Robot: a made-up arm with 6 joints.
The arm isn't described. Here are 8 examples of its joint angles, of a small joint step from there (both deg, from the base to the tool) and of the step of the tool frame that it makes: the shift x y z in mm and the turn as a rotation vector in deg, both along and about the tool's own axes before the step.
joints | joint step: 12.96 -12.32 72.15 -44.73 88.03 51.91 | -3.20 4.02 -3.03 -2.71 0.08 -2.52
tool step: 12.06 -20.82 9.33 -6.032 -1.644 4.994
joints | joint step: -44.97 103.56 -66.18 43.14 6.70 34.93 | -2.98 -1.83 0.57 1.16 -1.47 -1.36
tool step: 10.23 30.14 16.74 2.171 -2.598 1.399
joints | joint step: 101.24 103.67 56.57 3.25 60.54 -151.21 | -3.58 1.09 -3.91 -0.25 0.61 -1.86
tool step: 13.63 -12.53 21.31 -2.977 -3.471 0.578
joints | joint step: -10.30 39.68 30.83 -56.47 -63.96 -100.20 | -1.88 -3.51 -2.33 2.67 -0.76 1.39
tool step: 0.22 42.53 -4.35 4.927 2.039 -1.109
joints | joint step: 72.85 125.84 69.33 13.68 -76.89 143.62 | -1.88 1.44 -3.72 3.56 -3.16 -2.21
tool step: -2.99 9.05 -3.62 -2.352 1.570 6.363
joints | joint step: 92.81 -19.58 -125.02 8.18 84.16 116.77 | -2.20 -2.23 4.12 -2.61 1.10 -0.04
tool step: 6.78 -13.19 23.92 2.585 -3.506 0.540
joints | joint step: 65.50 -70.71 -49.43 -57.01 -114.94 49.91 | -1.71 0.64 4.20 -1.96 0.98 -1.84
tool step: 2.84 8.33 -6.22 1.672 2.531 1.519
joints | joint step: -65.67 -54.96 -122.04 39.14 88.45 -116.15 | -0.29 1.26 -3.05 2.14 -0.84 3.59
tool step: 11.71 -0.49 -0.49 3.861 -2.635 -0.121
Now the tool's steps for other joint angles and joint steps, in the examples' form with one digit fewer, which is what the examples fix.
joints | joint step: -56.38 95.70 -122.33 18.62 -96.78 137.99 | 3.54 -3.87 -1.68 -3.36 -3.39 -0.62
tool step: 10.2 14.4 -11.5 -0.29 2.00 -1.23
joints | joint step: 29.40 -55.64 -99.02 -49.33 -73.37 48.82 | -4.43 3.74 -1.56 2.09 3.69 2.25
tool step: -6.1 12.2 26.5 -5.86 -0.61 0.42
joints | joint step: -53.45 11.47 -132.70 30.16 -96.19 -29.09 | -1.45 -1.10 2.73 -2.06 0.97 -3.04
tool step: 13.9 -8.8 -3.1 -1.26 0.04 -0.90
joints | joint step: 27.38 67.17 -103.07 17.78 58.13 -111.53 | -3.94 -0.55 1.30 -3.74 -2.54 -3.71
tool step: -39.7 -7.7 -13.5 -4.03 7.66 -3.18
